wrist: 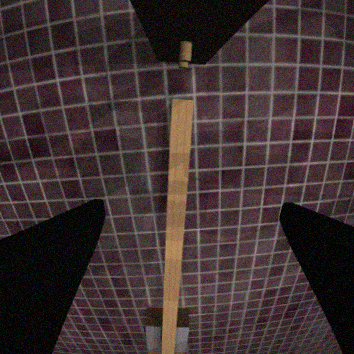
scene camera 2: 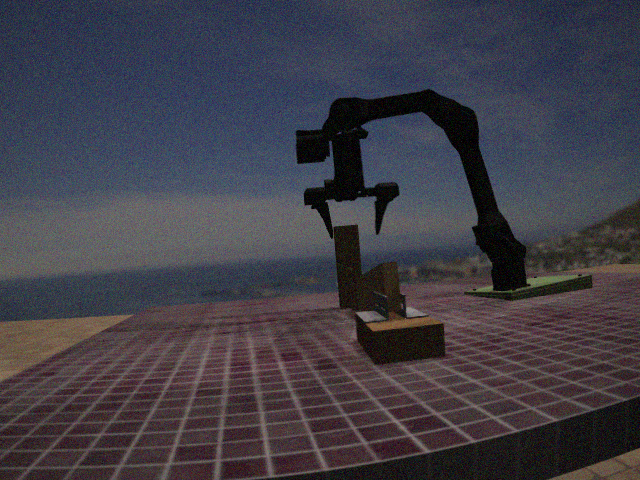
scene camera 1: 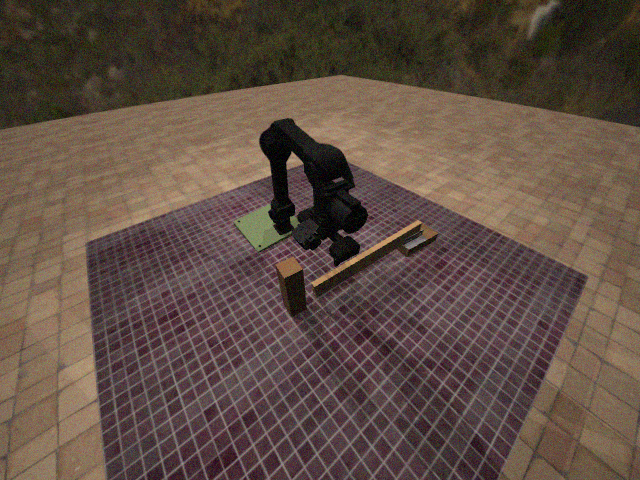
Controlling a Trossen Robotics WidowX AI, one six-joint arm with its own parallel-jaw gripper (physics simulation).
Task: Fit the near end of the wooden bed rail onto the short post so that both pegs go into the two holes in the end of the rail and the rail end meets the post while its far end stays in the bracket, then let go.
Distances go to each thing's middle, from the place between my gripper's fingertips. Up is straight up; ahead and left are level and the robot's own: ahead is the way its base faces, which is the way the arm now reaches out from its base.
Right now my hand is 1 cm short of the wooden bed rail (scene camera 2: 384, 279), 17 cm to the right of it and 10 cm above it. The rest, counted from my hand: bracket (scene camera 2: 379, 314) (1 cm ahead, 36 cm to the left, 11 cm below).
